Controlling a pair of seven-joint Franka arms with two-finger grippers.
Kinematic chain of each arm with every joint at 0, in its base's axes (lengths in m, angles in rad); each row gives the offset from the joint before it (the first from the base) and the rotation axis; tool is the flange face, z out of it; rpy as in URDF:
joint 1: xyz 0 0 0.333 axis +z
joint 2: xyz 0 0 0 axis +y
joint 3: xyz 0 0 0.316 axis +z
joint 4: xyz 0.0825 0 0 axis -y
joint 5: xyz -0.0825 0 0.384 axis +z
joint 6: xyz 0 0 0 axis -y
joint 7: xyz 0.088 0 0 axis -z
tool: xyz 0 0 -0.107 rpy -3.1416 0 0
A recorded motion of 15 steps. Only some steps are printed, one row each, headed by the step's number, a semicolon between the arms.
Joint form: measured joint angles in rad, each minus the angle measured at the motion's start. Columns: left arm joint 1, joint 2, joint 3, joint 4, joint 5, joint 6, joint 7; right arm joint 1, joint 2, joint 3, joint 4, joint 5, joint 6, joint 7.
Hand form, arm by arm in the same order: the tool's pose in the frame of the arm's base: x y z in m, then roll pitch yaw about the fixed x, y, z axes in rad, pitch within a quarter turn. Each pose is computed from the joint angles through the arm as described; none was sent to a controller.
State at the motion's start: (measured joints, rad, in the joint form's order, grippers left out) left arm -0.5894 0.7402 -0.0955 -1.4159 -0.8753 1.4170 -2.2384; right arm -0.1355 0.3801 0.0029 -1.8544 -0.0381 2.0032 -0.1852
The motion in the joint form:
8: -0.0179 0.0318 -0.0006 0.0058 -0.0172 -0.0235 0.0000; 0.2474 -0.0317 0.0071 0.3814 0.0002 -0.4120 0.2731
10: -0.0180 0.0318 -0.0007 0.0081 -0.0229 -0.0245 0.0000; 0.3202 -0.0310 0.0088 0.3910 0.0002 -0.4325 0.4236
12: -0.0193 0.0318 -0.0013 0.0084 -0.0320 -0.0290 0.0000; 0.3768 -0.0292 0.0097 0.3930 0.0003 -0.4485 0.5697
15: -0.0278 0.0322 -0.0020 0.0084 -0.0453 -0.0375 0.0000; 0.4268 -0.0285 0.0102 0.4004 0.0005 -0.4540 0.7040
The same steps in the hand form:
8: 0.4474 -0.4866 0.2561 -1.9356 0.1356 1.8524; 0.6350 0.0729 0.4624 3.0870 0.2263 0.0327
10: 0.4477 -0.4875 0.2574 -1.9322 0.1398 1.8554; 0.6267 0.1196 0.4650 3.0507 0.2269 -0.0480
12: 0.4463 -0.4889 0.2585 -1.9225 0.1433 1.8572; 0.6174 0.1549 0.4638 3.0124 0.2259 -0.1412
15: 0.4407 -0.4938 0.2598 -1.9065 0.1474 1.8522; 0.6092 0.1859 0.4664 2.9841 0.2058 -0.2269

